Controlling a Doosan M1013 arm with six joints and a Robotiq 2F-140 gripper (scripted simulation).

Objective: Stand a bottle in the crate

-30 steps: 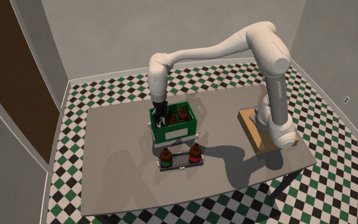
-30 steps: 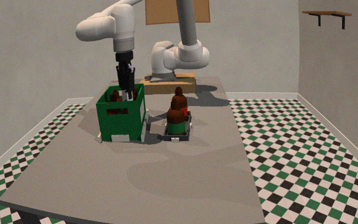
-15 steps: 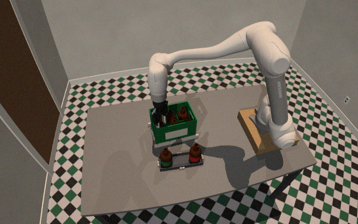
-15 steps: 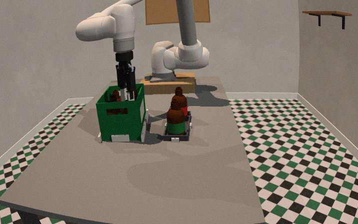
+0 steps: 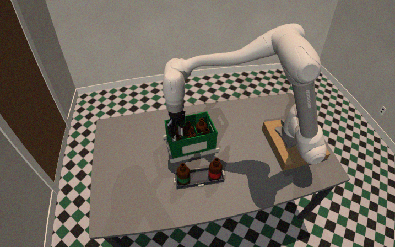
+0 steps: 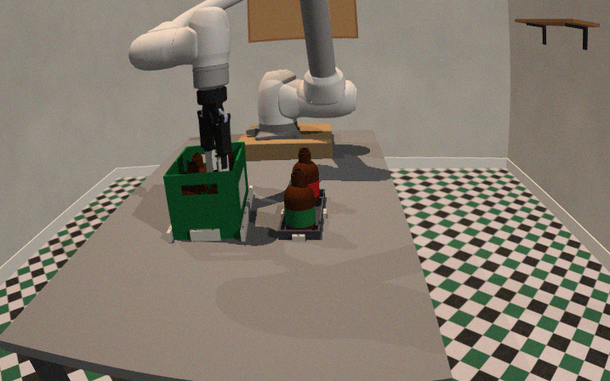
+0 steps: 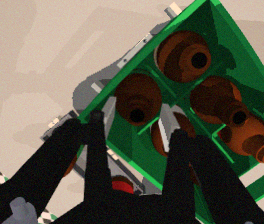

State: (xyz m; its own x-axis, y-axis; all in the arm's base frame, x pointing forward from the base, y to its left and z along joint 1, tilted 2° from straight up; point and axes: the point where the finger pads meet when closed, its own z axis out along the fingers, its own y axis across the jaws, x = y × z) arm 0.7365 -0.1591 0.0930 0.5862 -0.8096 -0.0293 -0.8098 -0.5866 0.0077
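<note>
My gripper is now 9 cm past the crate, 9 cm above it and 4 cm to the left of it. Round my hand: dark tray: 21 cm to the left, 16 cm below, 6 cm behind.
</note>
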